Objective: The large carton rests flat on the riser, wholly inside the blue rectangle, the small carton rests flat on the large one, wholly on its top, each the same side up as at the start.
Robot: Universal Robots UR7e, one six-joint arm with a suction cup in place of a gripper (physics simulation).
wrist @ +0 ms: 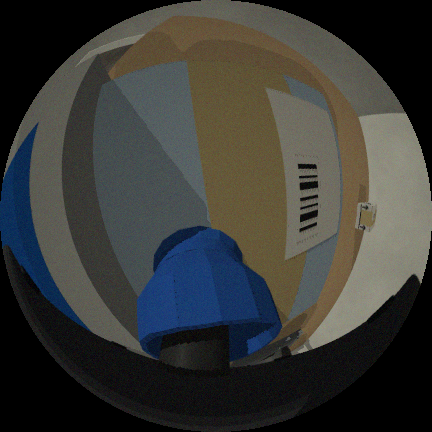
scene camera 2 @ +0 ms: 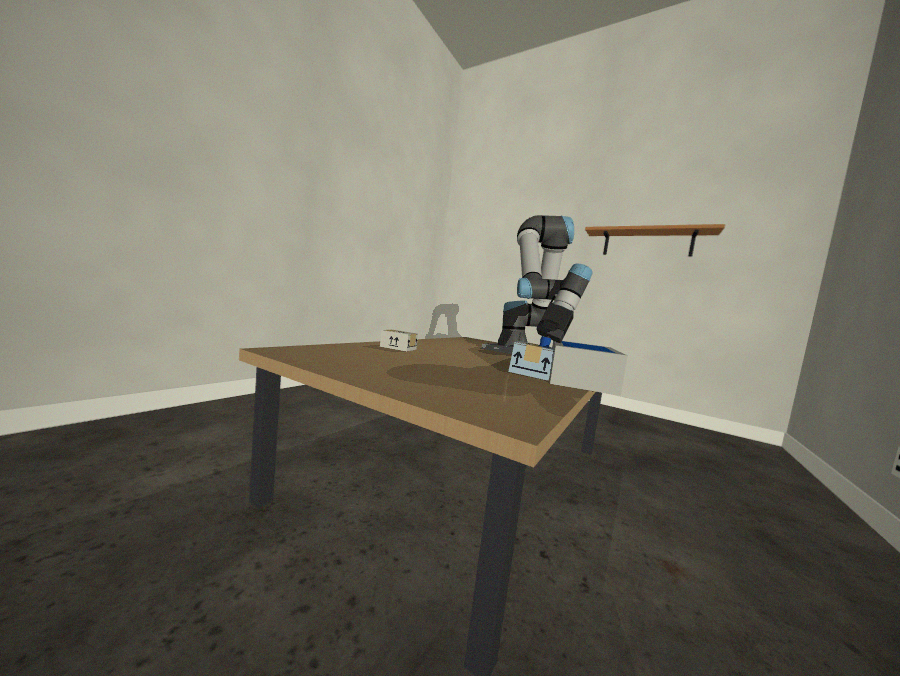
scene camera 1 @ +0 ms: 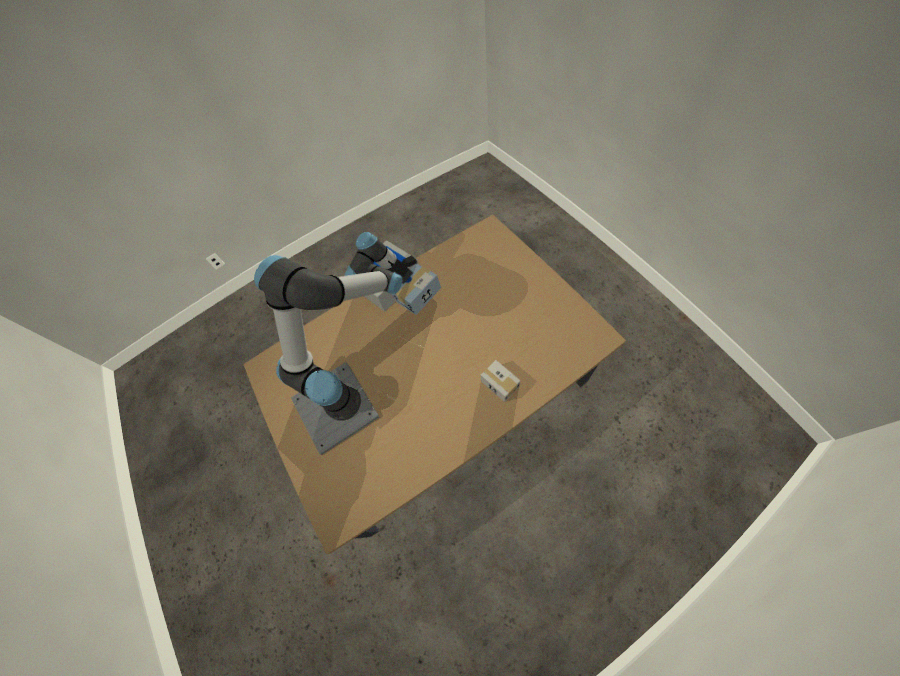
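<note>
The large carton (scene camera 1: 417,292) (scene camera 2: 531,361) (wrist: 240,125) is pale blue with a tan tape band and a barcode label, top up and slightly tilted. My suction cup (scene camera 2: 545,341) (wrist: 200,245) is on its top and grips it; the wrist hides the cup in scene camera 1. The carton is close beside the pale riser (scene camera 1: 381,297) (scene camera 2: 587,370) (wrist: 47,200), not on top of it. The blue rectangle (scene camera 1: 400,256) (scene camera 2: 590,347) (wrist: 15,185) is on the riser's top, partly hidden by the arm. The small white carton (scene camera 1: 500,379) (scene camera 2: 397,340) (wrist: 366,216) stands upright on the table.
The riser reaches over an edge of the wooden table (scene camera 1: 407,451) (scene camera 2: 363,363) (wrist: 225,32). The arm's base plate (scene camera 1: 320,436) is at the table's other end. A wall shelf (scene camera 2: 654,230) is behind the robot.
</note>
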